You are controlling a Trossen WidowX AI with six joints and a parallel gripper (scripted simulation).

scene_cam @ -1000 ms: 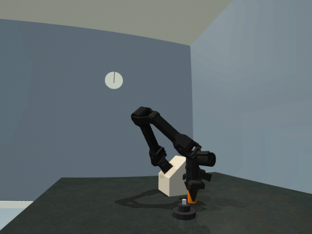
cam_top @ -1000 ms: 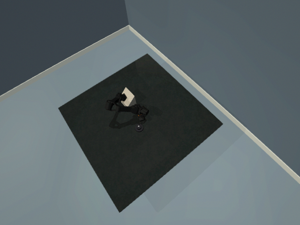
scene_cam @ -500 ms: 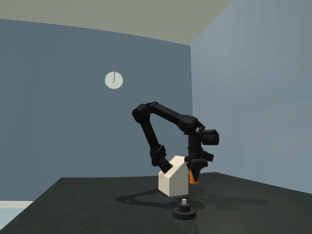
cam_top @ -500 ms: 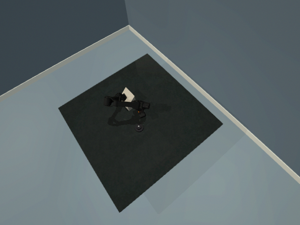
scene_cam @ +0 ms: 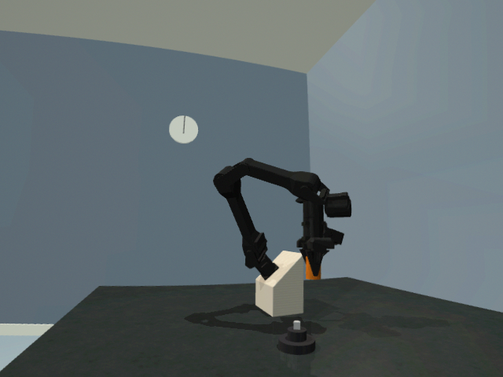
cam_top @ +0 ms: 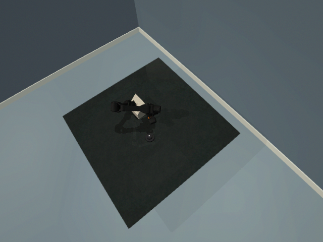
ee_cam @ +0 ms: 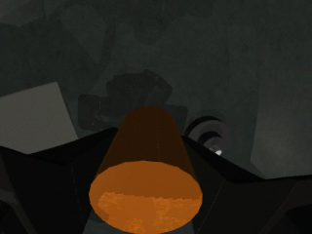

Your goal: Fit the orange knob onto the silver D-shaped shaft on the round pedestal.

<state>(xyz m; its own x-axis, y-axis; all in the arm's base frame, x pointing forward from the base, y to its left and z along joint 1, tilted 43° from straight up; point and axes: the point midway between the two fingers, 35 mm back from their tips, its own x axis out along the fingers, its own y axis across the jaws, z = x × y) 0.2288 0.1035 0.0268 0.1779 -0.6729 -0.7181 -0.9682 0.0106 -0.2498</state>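
Right now my gripper tip is 3 cm below the orange knob. The rest, counted from my gripper tip: round black pedestal (12 cm below, 10 cm ahead, 9 cm to the right).
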